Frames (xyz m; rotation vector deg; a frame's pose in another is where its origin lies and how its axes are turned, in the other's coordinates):
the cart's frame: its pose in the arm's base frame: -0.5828 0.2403 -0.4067 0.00 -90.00 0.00
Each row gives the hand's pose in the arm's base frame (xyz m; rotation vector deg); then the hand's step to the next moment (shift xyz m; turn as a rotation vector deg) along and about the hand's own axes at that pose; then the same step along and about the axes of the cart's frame.
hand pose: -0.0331 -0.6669 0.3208 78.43 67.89 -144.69
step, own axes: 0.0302 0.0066 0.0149 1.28 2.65 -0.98
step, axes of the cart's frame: -0.0212 -0.0048 0.0265 -2.85 -0.86 -0.87
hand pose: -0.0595 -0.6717 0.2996 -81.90 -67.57 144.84
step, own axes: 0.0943 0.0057 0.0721 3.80 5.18 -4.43
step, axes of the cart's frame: -0.0509 -0.0147 0.1064 -7.28 0.29 -2.80
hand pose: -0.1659 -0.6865 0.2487 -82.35 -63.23 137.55
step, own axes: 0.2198 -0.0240 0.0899 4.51 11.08 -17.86
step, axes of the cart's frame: -0.1157 0.0708 0.1964 -15.32 3.32 -14.71
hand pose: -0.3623 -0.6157 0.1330 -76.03 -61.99 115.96
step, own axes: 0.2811 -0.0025 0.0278 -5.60 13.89 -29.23
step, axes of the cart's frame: -0.1401 0.2009 0.1408 -14.75 -1.82 -29.29
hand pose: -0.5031 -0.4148 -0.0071 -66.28 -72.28 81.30
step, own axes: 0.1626 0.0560 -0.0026 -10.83 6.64 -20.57
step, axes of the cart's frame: -0.0693 0.1550 0.0272 -6.69 -7.76 -21.90
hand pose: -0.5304 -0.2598 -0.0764 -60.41 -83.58 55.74
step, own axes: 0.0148 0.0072 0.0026 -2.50 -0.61 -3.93
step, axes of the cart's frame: -0.0031 0.0161 0.0028 0.39 -2.43 -4.00
